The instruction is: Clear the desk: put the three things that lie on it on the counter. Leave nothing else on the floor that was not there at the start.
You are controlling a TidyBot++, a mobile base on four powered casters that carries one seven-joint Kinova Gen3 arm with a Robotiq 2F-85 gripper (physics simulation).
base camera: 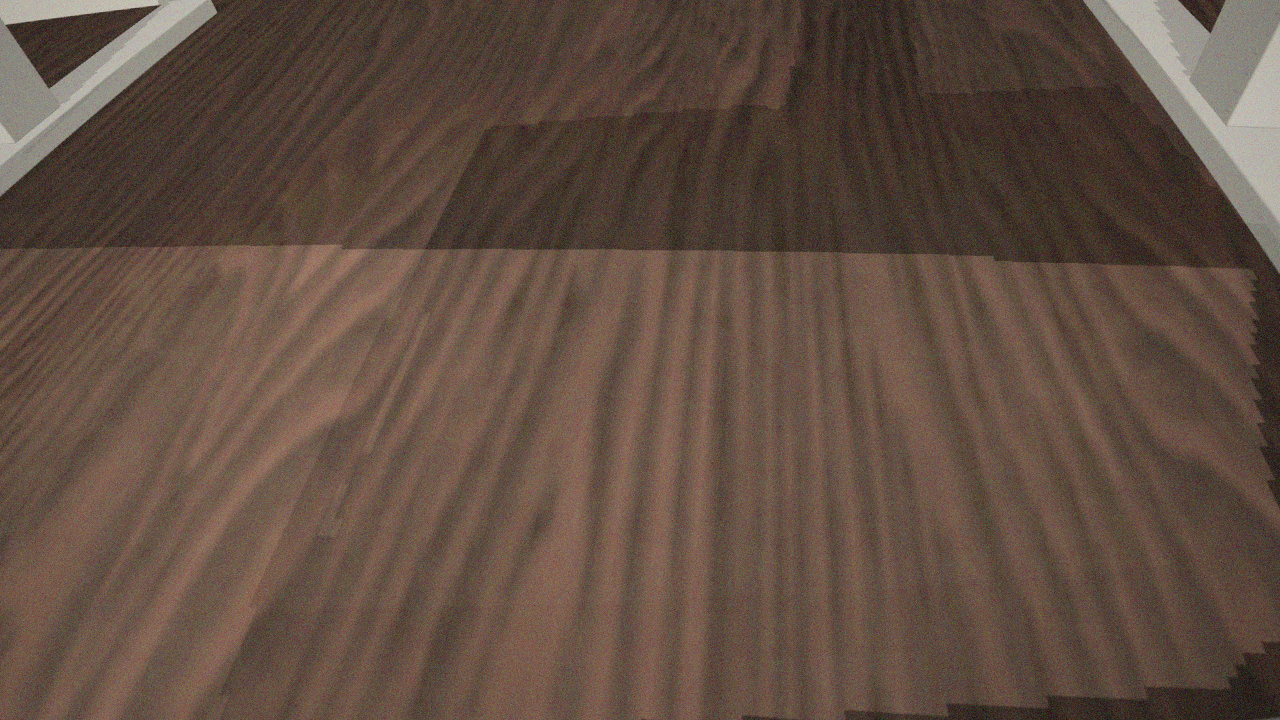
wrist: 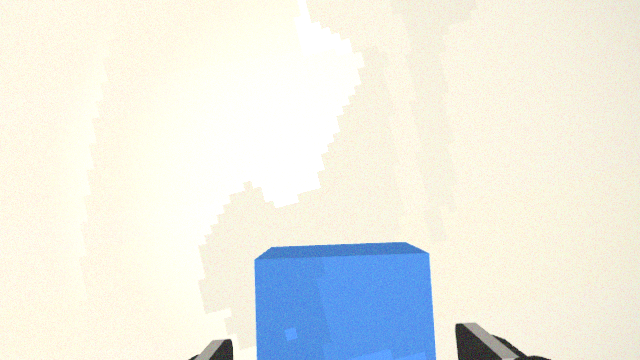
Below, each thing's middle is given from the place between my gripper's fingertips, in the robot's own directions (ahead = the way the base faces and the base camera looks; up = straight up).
My hand is right at the blue block [wrist: 369,293].
